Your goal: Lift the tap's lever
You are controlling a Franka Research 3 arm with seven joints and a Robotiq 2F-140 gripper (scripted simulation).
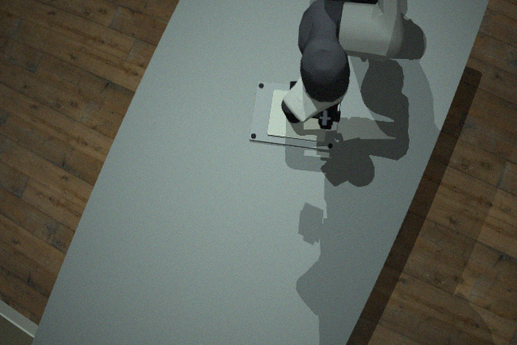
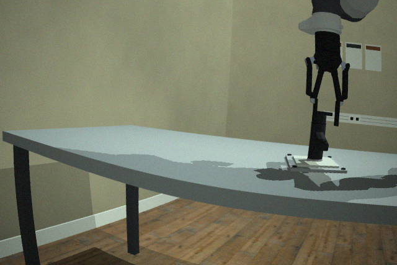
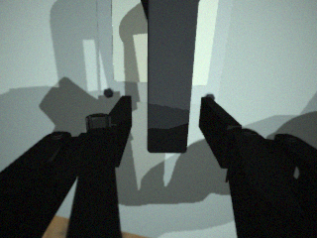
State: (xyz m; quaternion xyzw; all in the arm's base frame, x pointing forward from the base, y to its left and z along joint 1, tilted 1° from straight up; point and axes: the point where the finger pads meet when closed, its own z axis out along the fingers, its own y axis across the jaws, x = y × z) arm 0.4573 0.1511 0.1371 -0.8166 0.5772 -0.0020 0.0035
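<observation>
Now: hand 3 cm to the left of the lever and 1 cm short of it. From my hand the other things lie so: tap 6 cm to the right, 4 cm below, 2 cm ahead.
</observation>
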